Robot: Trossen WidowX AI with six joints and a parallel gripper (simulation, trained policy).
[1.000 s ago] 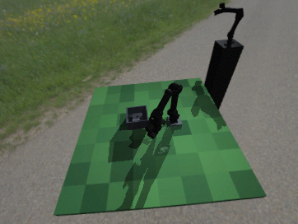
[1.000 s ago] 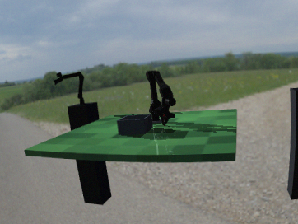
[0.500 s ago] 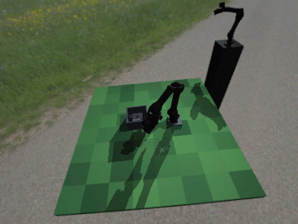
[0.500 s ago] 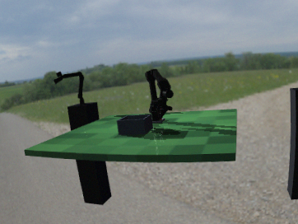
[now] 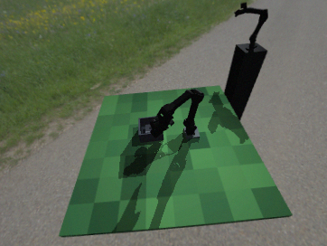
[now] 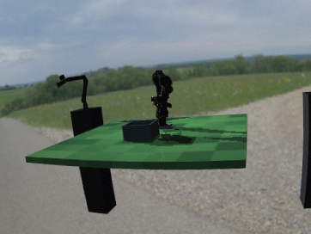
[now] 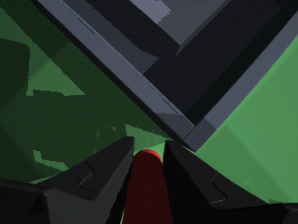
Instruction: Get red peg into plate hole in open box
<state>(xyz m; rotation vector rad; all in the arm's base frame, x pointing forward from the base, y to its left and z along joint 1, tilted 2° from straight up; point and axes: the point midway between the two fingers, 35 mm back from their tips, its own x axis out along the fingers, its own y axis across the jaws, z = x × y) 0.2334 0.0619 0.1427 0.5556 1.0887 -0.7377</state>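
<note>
The box lies 80 mm ahead of my gripper tip, 110 mm to the right of it and 90 mm below it. Also, from my gripper tip: red peg (10 mm behind, 10 mm to the left, 30 mm above).
</note>
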